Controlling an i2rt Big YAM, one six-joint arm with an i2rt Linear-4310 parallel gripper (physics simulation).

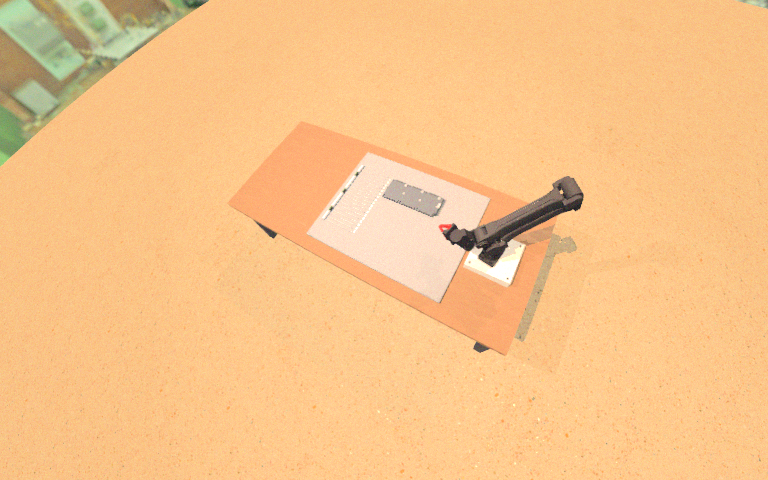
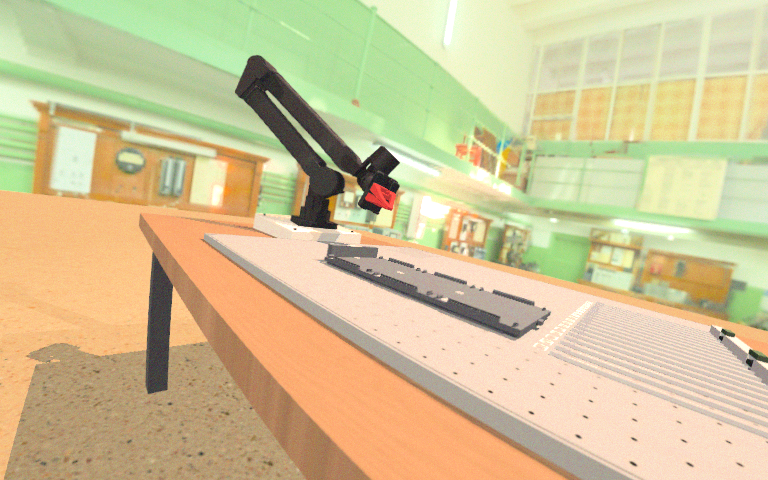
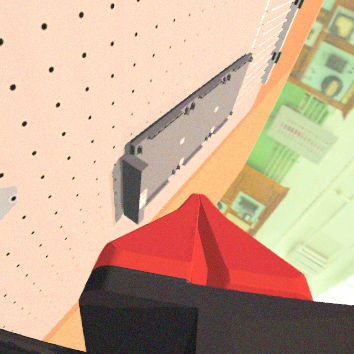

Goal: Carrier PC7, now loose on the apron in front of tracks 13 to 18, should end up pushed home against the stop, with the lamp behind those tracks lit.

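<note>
The flat dark grey carrier PC7 lies on the pale board. An upright end block stands at its arm-side end; its other end lies close to the white marks at the track mouths. Fine parallel tracks run to a pale rail with small dark green parts. Track numbers are too small to read, and no glow shows there. My gripper is shut and empty, its red fingers together, raised above the board on the arm side of the carrier, not touching it.
The perforated board covers the middle of the wooden table. The arm's white base plate is at the table end opposite the rail. The carrier lies nearer one long edge of the board.
</note>
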